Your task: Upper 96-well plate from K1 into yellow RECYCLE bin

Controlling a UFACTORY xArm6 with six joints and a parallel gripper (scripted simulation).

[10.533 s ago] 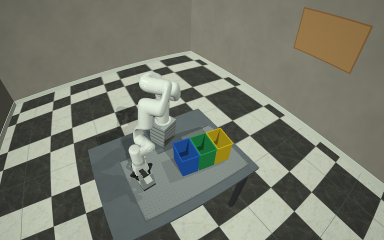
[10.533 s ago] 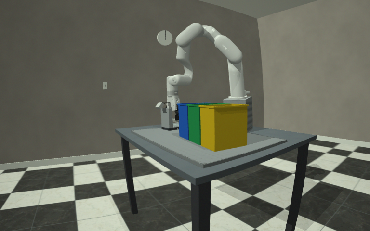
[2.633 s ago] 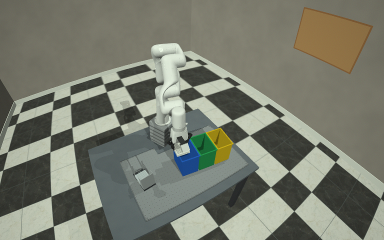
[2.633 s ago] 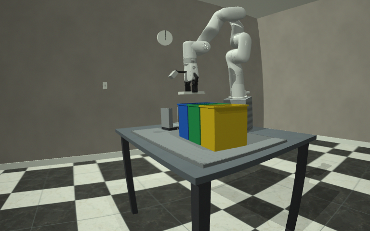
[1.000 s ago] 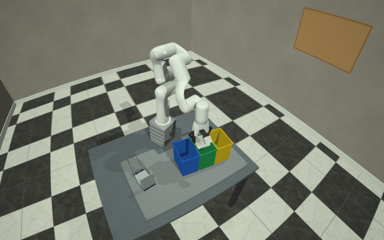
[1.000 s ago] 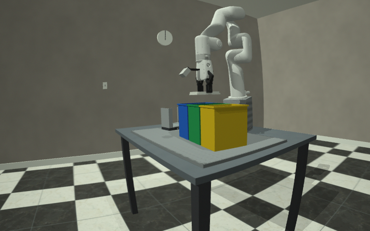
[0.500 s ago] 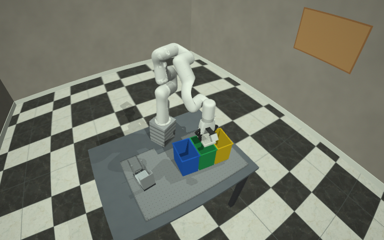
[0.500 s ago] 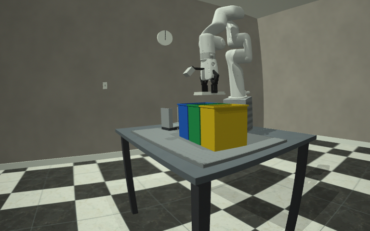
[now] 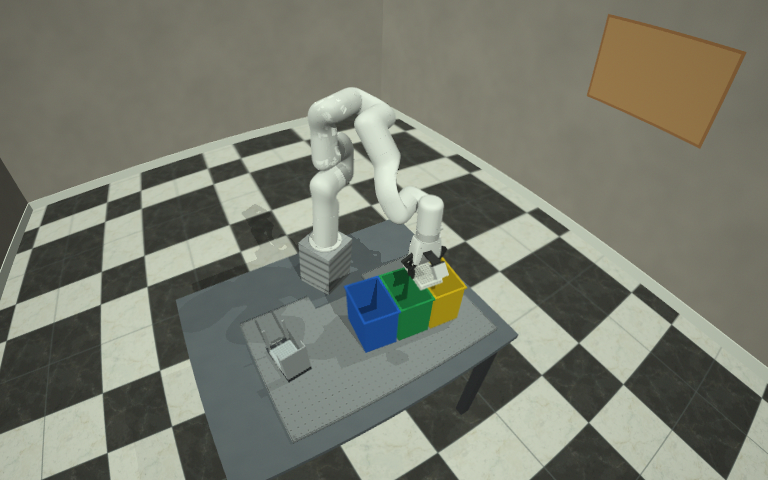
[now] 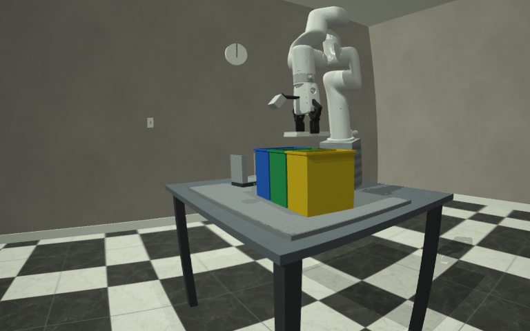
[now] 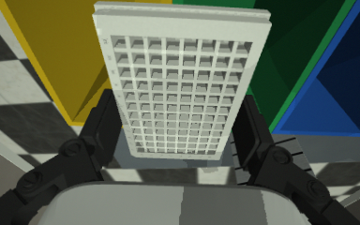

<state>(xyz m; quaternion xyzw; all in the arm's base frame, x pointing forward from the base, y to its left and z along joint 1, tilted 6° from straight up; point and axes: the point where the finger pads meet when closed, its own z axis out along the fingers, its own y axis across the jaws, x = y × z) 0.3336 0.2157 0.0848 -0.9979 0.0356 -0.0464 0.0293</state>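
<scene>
Now: the yellow bin 7 cm to the left of my hand and 15 cm below it. Also, from my hand: blue bin 2 cm behind, 19 cm to the right, 15 cm below; green bin 1 cm behind, 6 cm to the right, 15 cm below.
</scene>
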